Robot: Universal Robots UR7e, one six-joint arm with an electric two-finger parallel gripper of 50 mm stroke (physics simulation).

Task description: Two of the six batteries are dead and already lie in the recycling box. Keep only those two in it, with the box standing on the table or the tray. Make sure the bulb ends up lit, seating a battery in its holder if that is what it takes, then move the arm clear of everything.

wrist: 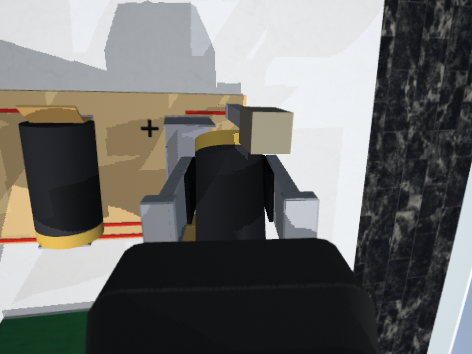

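Note:
The gripper appears in the picture, together with a tan board.

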